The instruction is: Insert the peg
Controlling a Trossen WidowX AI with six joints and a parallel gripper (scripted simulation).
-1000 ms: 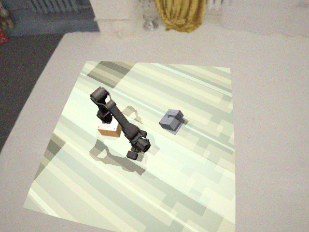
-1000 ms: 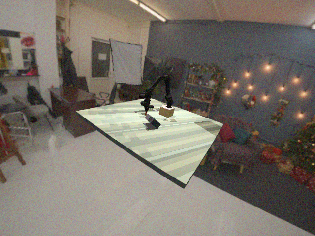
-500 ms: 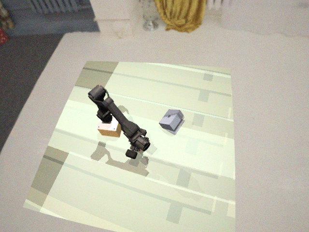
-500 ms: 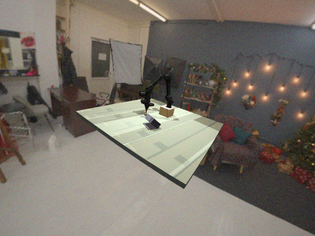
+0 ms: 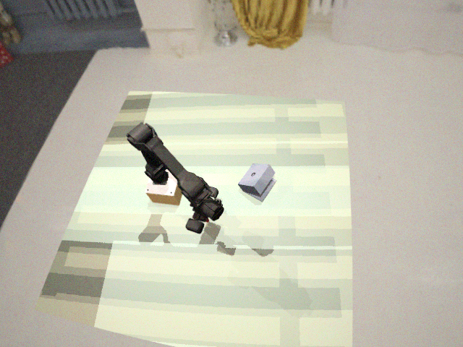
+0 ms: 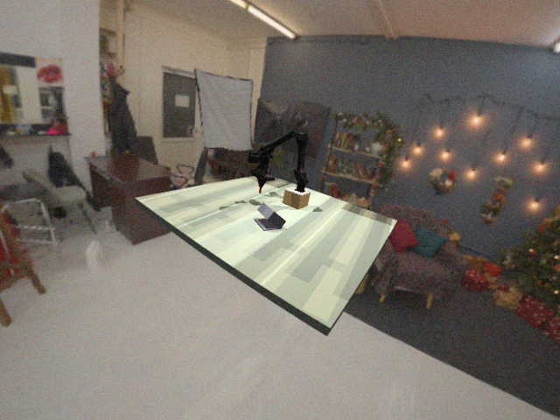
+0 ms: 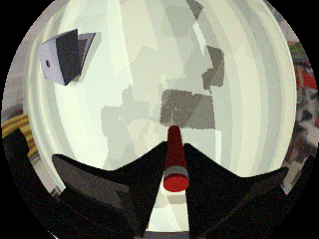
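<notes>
The sloped grey panel is 20 cm ahead of my gripper tip, 22 cm to the left of it and 6 cm below it. The rest, counted from my gripper tip: red round peg 2 cm above.
</notes>
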